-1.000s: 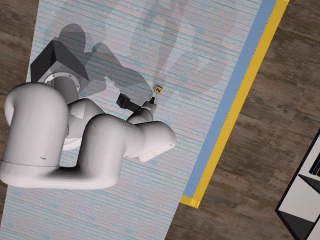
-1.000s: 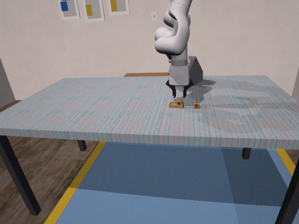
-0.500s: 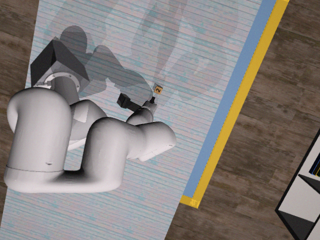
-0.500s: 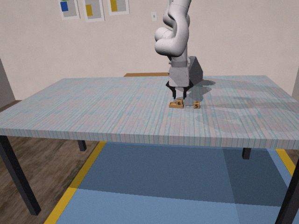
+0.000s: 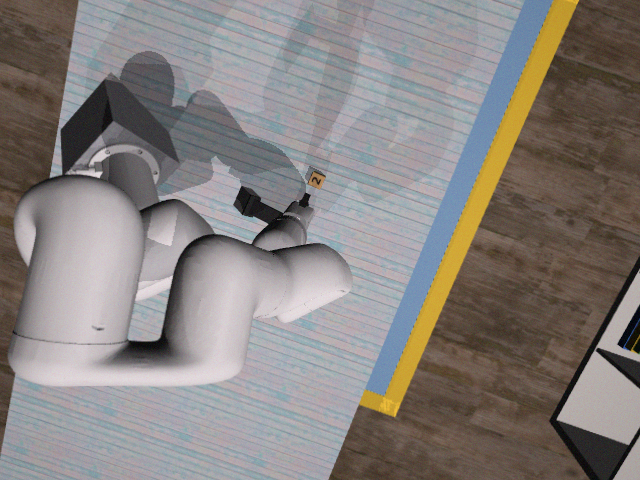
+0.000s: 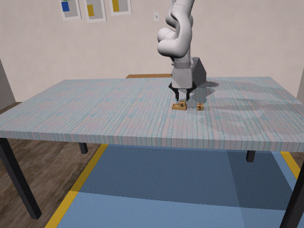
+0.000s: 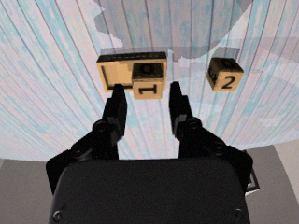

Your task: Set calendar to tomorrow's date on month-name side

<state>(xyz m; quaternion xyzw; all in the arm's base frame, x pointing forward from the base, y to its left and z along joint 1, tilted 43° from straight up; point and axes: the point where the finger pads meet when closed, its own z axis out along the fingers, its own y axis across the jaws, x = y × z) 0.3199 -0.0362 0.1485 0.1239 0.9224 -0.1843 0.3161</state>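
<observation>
Now: hand 40 mm above the wooden digit cube. Round my hand: wooden calendar tray (60 mm below, 10 mm to the right, 10 mm behind).
</observation>
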